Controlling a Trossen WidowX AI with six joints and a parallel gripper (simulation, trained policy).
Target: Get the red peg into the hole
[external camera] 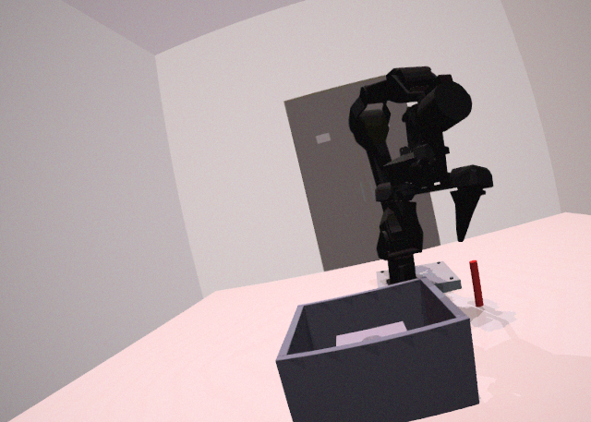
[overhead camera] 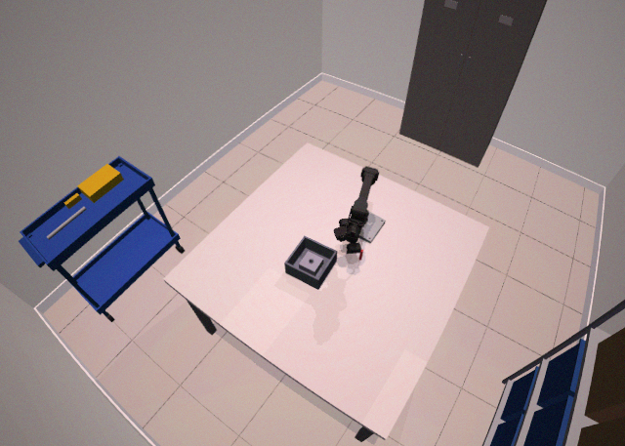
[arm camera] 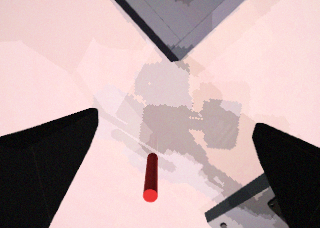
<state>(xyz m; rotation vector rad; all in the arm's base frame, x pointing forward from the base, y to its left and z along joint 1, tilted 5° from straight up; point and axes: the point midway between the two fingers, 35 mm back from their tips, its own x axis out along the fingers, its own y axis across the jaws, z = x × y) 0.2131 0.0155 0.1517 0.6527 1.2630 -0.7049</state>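
Right now the red peg is 100 mm below my gripper tip, 80 mm to the left of it and 50 mm behind it. Round my gripper tip: dark grey box 130 mm to the right, 110 mm below, 110 mm ahead; pale plate 130 mm to the right, 110 mm ahead, 90 mm below.
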